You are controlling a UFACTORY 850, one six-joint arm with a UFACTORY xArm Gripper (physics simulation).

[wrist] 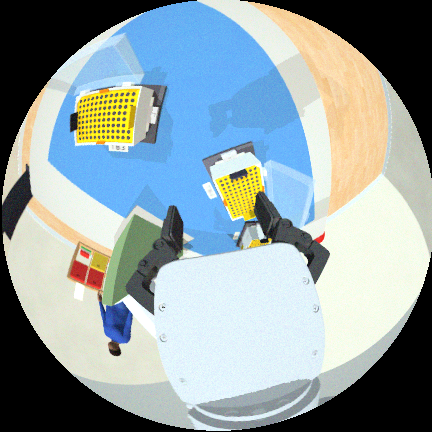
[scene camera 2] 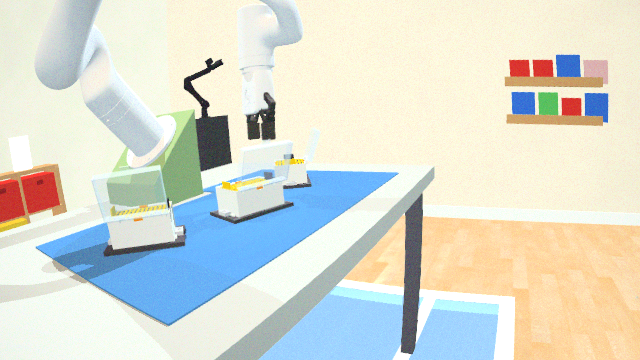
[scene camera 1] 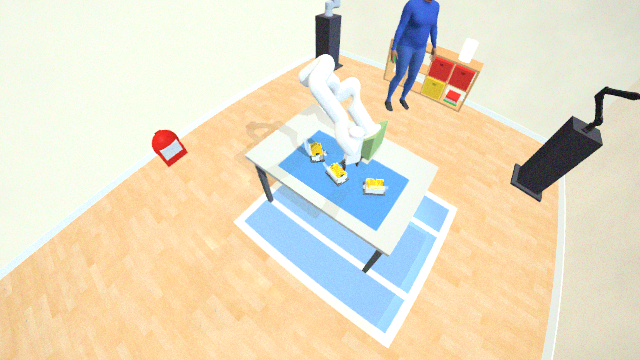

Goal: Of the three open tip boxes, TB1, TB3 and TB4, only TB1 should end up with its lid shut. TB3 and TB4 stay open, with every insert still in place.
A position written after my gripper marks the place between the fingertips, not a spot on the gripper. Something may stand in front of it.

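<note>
My gripper (scene camera 2: pixel 261 139), (wrist: pixel 217 206) in sight. TB1 (scene camera 2: pixel 154 233) in sight.
</note>
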